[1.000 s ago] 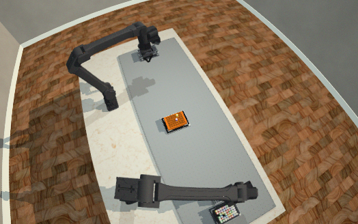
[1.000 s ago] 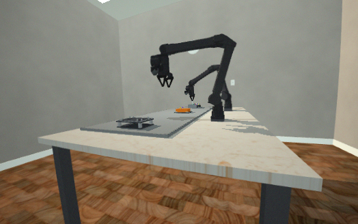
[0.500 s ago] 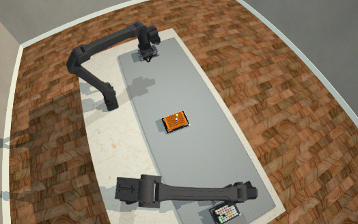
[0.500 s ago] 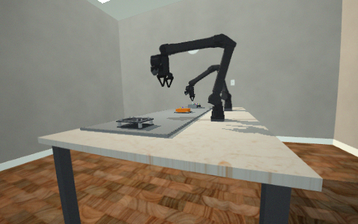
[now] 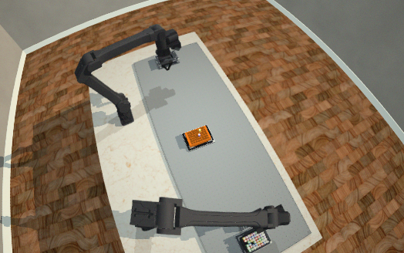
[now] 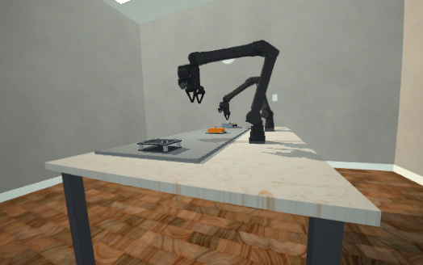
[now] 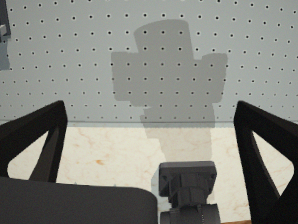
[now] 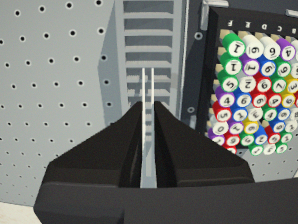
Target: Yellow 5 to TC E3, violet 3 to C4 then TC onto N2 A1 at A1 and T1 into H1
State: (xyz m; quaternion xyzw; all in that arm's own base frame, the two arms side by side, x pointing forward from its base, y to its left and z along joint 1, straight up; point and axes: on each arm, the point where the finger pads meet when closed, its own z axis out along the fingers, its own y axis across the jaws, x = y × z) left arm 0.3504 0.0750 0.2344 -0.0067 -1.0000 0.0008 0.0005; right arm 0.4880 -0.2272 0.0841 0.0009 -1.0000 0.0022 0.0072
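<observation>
The slotted grey holder is 9 cm below my right hand.
</observation>
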